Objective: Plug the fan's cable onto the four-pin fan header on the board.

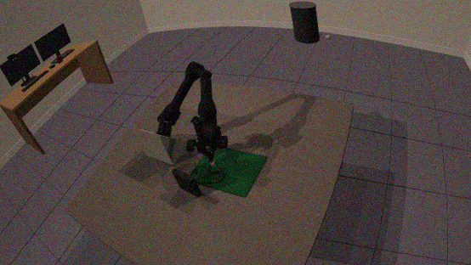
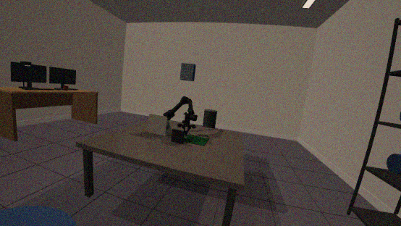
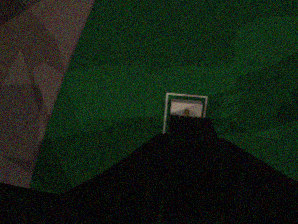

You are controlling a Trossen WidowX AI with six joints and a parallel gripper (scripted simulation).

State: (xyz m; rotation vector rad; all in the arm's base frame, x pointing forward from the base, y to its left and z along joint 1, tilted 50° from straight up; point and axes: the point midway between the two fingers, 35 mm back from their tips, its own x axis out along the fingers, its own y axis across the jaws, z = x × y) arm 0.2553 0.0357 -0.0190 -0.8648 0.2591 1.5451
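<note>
Now: the green board 8 cm ahead of my gripper tip, 5 cm below it and 2 cm to the right of it. Round my gripper tip: dark fan: 18 cm to the right, 2 cm behind, 2 cm above; then dark fan plug: 1 cm to the right, 1 cm above.
</note>
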